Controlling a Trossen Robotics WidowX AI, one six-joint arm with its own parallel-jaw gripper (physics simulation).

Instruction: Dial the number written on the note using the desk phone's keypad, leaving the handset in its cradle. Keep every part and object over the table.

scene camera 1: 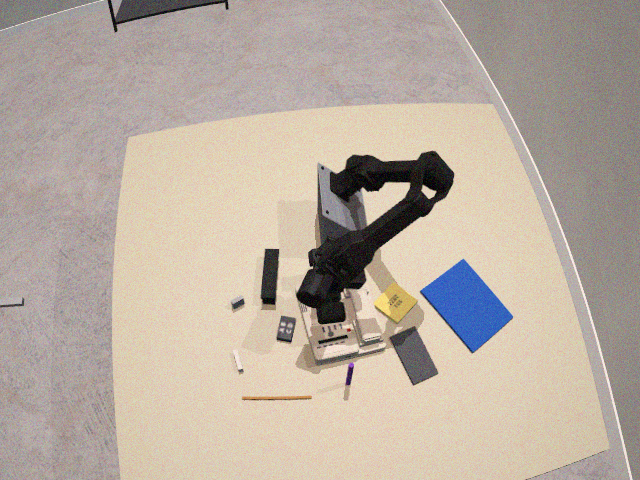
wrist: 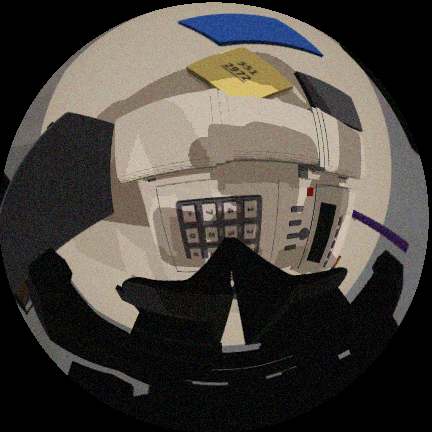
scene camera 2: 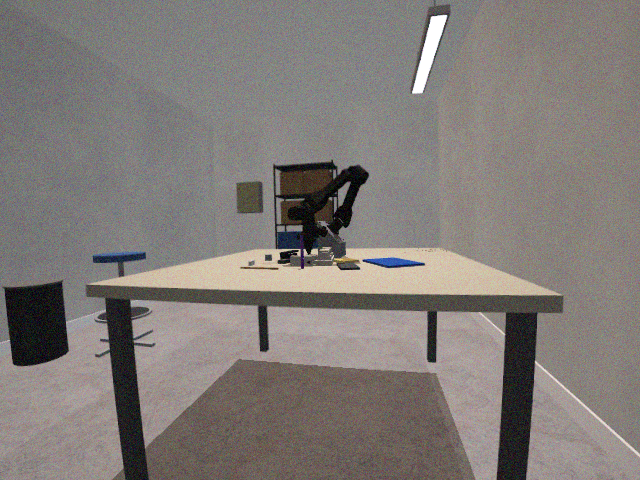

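Note:
The white desk phone stands on the table with its handset lying in the cradle. Its keypad shows in the wrist view, with the lower rows partly hidden by my fingers; its dark display looks blank. The yellow note lies beside the handset and reads 551 2972. My gripper is shut and empty, pointing down over the keypad. In the wrist view its tips overlap the lower edge of the 5 key and hide the 6 key; I cannot tell whether they touch.
A blue folder and a dark flat slab lie past the note. An upright purple marker and a pencil are beyond the phone. A black box and a small remote lie beside it.

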